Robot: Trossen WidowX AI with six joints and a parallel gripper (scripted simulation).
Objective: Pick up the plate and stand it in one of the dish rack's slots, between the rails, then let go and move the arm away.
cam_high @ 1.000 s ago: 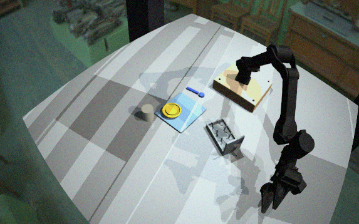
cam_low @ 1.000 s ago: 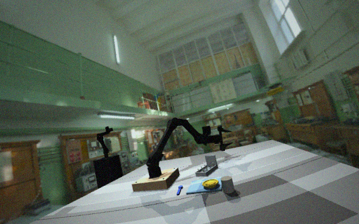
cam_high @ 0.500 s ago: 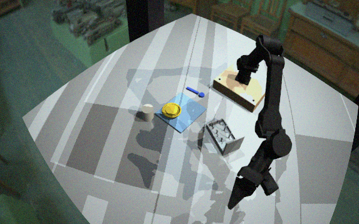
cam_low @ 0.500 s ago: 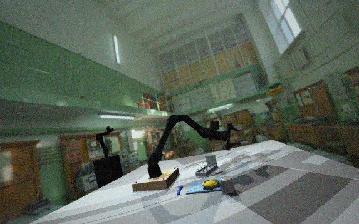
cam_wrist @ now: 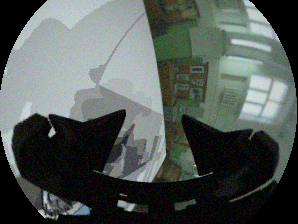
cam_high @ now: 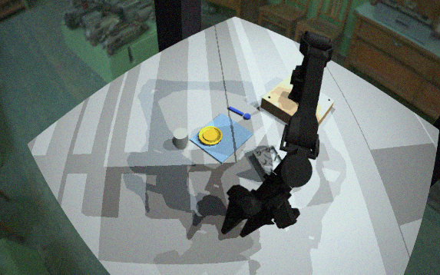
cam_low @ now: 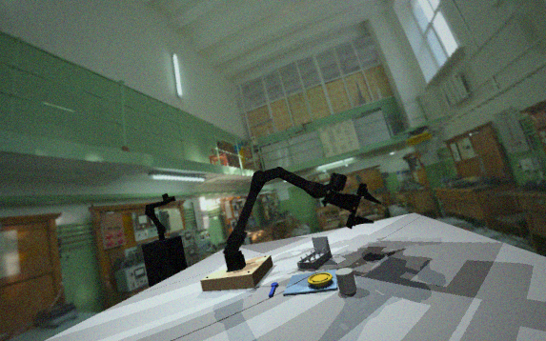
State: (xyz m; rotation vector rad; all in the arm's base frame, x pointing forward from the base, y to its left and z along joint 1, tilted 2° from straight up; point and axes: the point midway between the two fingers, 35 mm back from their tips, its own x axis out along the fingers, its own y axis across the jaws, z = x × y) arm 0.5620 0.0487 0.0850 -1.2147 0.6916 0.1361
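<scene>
The yellow plate is 29 cm behind my gripper tip, 23 cm to the right of it and 11 cm below it. Round my gripper tip: blue mat (31 cm behind, 20 cm to the right, 12 cm below); dish rack (28 cm behind, 1 cm to the right, 10 cm below); cup (23 cm behind, 29 cm to the right, 10 cm below).
</scene>
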